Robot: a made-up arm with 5 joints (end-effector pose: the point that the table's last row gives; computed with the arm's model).
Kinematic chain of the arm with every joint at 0, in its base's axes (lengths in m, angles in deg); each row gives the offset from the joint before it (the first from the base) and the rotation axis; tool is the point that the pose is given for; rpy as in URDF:
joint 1: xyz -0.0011 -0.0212 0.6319 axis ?
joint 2: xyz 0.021 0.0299 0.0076 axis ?
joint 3: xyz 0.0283 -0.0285 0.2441 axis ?
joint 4: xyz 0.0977 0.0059 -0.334 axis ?
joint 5: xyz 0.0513 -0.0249 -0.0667 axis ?
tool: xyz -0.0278 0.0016 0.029 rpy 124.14 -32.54 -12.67
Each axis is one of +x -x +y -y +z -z.
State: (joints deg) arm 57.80 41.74 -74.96 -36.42 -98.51
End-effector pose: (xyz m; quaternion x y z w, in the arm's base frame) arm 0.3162 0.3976 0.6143 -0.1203 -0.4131 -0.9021 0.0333
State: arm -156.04 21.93 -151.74 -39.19 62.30
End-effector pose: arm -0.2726 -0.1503 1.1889 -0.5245 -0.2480 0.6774 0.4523
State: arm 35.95 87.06 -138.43 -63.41 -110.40
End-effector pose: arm 0.5085 0.2937 0.5614 -0.1286 0.1744 0.9451 0.2446
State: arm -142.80 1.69 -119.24 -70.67 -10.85
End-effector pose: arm -0.2359 -0.1727 1.1577 -0.5147 0.1437 0.4312 0.7270
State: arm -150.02 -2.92 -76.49 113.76 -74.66
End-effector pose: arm -0.3668 -0.1814 0.8643 0.6031 -0.7601 -0.0966 0.2218
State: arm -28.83 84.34 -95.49 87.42 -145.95
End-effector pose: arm 0.3397 -0.2481 0.2463 -0.7883 -0.3562 -0.2373 0.4420
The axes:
joint 1: +z
joint 2: +y
joint 3: +y
joint 4: +y
joint 5: -z

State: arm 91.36 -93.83 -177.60 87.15 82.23
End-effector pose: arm 0.0032 -0.6290 0.5794 -0.4307 0.2166 0.1859 0.8562
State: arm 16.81 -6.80 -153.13 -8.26 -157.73
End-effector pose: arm -0.0155 -0.0565 1.2850 -0.4828 0.1104 0.5353 0.6842
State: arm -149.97 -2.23 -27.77 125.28 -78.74
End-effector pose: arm -0.2396 -0.1076 0.6035 -0.6253 0.7245 -0.0232 0.2892
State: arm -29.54 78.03 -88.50 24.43 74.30
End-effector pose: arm 0.4015 -0.2383 0.3042 0.3323 -0.7221 -0.3330 0.5073
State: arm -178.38 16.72 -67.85 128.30 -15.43
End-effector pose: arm -0.4099 -0.0093 0.6998 -0.2017 0.8236 0.4204 0.3230
